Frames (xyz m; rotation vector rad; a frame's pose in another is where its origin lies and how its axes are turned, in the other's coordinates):
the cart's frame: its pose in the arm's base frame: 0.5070 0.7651 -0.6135 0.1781 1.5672 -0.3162
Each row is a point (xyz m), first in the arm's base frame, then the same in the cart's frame.
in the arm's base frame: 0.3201 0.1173 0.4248
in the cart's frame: -0.9748 -0.7627 0.0250
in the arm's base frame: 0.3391 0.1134 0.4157
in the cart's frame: -0.9659 -0.7597 0.0443
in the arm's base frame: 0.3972 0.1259 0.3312
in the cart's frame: -0.8843 -0.7225 0.0955
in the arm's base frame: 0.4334 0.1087 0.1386
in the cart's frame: -0.6919 -0.7107 0.1348
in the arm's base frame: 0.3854 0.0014 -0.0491
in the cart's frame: -0.4946 -0.8106 0.1219
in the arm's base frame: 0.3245 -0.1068 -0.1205
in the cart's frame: -0.4128 -0.9256 0.0973
